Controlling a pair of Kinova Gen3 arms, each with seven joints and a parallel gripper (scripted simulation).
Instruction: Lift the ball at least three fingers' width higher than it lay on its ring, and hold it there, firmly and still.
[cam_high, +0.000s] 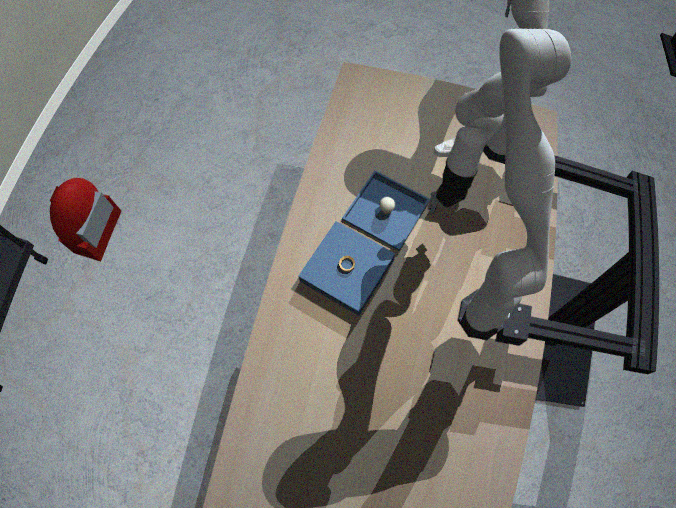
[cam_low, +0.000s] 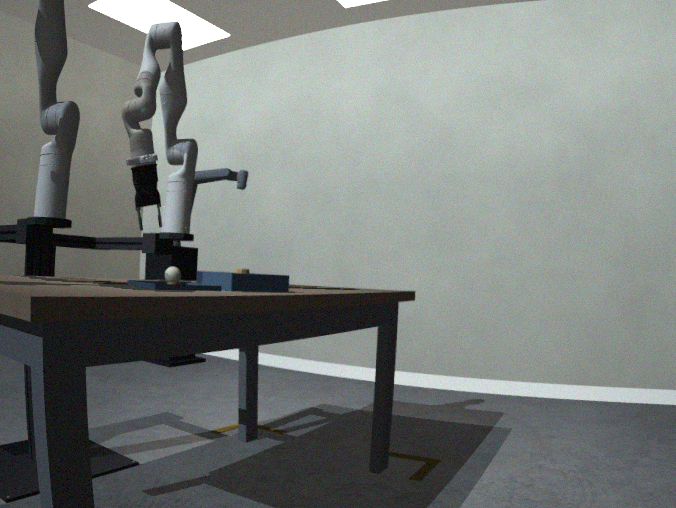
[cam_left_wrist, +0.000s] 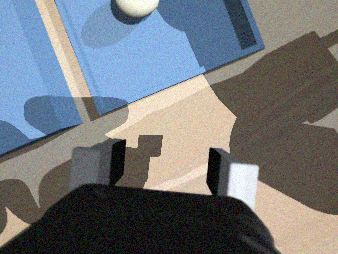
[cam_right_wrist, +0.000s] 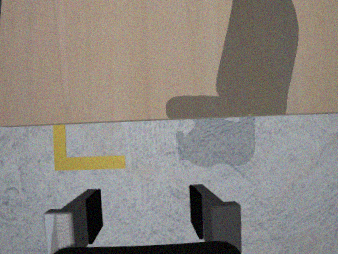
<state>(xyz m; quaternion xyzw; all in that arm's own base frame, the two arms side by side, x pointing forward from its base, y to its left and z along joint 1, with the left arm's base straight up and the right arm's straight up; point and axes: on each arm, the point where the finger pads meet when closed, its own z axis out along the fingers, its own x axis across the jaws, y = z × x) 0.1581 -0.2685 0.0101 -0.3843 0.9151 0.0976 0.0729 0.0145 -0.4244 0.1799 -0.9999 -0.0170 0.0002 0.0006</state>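
Right now my left hand is 140 mm short of the pale ball, 40 mm to the left of it and 140 mm above it. From my left hand the other things lie so: shallow blue tray (140 mm ahead, 40 mm to the right, 170 mm below); then blue block (210 mm ahead, 170 mm to the left, 140 mm below).
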